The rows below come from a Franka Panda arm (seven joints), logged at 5 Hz.
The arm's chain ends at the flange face. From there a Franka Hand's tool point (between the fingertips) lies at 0.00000 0.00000 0.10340 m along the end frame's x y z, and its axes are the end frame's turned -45 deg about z.
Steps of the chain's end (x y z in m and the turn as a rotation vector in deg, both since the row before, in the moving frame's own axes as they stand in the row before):
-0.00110 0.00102 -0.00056 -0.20 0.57 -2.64
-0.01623 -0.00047 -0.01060 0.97 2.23 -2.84
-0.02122 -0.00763 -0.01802 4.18 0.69 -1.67
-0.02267 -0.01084 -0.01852 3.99 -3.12 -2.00
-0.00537 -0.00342 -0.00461 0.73 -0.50 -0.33
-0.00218 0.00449 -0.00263 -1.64 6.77 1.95
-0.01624 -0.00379 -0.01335 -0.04 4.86 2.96
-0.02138 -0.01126 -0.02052 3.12 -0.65 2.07
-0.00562 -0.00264 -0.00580 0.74 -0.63 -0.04
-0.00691 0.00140 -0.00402 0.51 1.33 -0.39
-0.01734 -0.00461 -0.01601 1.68 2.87 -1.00
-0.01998 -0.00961 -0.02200 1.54 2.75 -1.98
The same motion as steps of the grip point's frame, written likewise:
-0.00100 0.00091 -0.00057 -0.54 0.26 -2.64
-0.00702 -0.01030 -0.01069 -0.89 2.26 -2.84
-0.00347 -0.02494 -0.01830 2.47 3.44 -1.67
-0.00741 -0.03277 -0.01892 5.03 0.62 -2.00
-0.00109 -0.00779 -0.00462 0.87 0.16 -0.33
0.00163 0.01245 -0.00339 -5.95 3.63 1.95
-0.00282 -0.00776 -0.01372 -3.46 3.41 2.96
-0.00392 -0.02783 -0.02068 2.67 1.75 2.07
-0.00197 -0.00759 -0.00581 0.97 0.08 -0.04
-0.00352 -0.00286 -0.00405 -0.58 1.30 -0.39
-0.00319 -0.01405 -0.01618 -0.84 3.22 -1.00
-0.00184 -0.01947 -0.02216 -0.86 3.03 -1.98

